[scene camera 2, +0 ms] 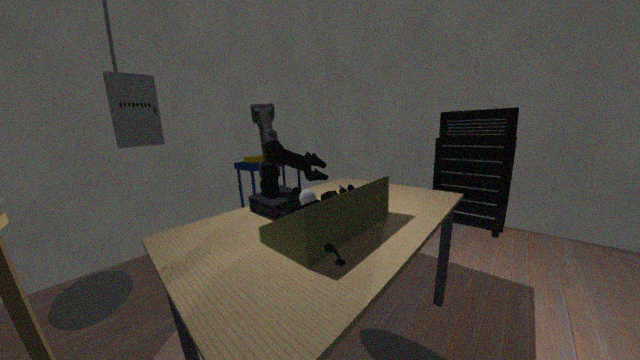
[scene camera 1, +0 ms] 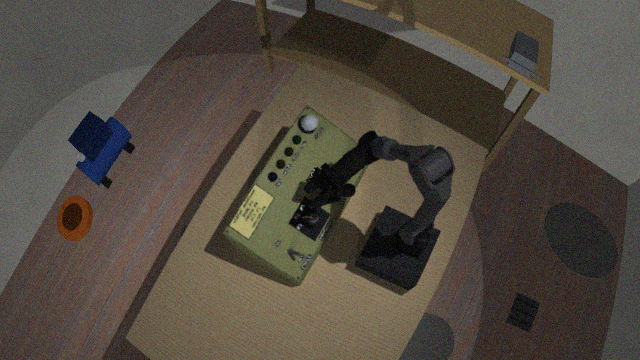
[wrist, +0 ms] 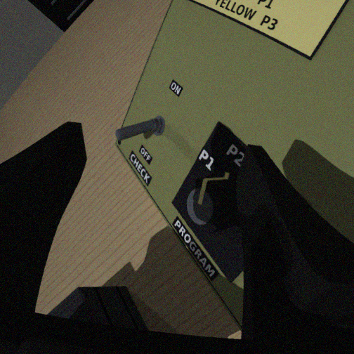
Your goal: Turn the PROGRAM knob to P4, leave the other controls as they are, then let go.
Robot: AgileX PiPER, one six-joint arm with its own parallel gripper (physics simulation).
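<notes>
The green control panel (scene camera 1: pixel 330 142) (scene camera 2: pixel 350 215) (wrist: pixel 240 95) stands on the table. Its PROGRAM knob (scene camera 1: pixel 311 218) (wrist: pixel 215 210) is dark with a bent yellow pointer mark, on a black plate; P1 and P2 labels show. My right finger covers part of the knob and plate in the wrist view, so I cannot tell the exact setting. My gripper (scene camera 1: pixel 312 192) (scene camera 2: pixel 326 170) (wrist: pixel 162 151) is open, above the panel. In the wrist view its fingers straddle the CHECK switch in the picture, with the knob beside the right finger. No contact with the knob is visible.
The CHECK toggle (scene camera 1: pixel 295 254) (wrist: pixel 140 129) has its lever pointing toward the panel's corner. A white dome (scene camera 1: pixel 308 123) (scene camera 2: pixel 308 196) and several round dark lamps line the panel. A yellow note (scene camera 1: pixel 251 212) (wrist: pixel 300 25) is on it. The table (scene camera 1: pixel 225 300) (scene camera 2: pixel 225 265) bears the panel.
</notes>
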